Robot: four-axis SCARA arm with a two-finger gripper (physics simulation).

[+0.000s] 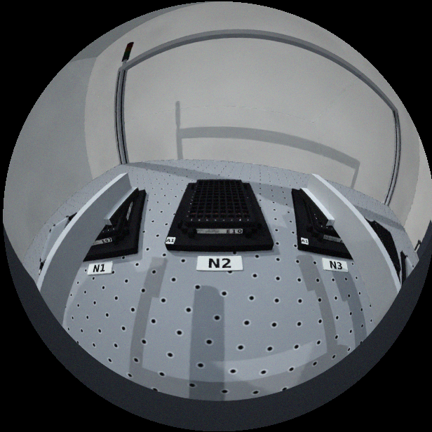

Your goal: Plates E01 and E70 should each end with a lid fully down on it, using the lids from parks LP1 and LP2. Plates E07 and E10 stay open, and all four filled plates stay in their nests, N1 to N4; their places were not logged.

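Plate E10 [220, 205], dark with an open grid of wells and its label facing me, sits in nest N2 [220, 245] at the centre; no lid shows on it. My gripper [218, 176] is open and empty, low down, one finger on each side of E10 with a wide gap to each. Plate E07 [106, 241] sits in nest N1 [140, 212], partly hidden by the left finger. A plate [332, 238] in nest N3 [300, 220] is partly behind the right finger; its label is too small to read. Parks LP1 and LP2 and their lids cannot be made out.
Another dark plate and nest [387, 240] show in part beyond the right finger. Part of a pale object [54, 229] shows beyond the left finger. Signs N1 [99, 268], N2 [219, 263] and N3 [335, 265] lie before the nests. A frame post [121, 115] stands behind.
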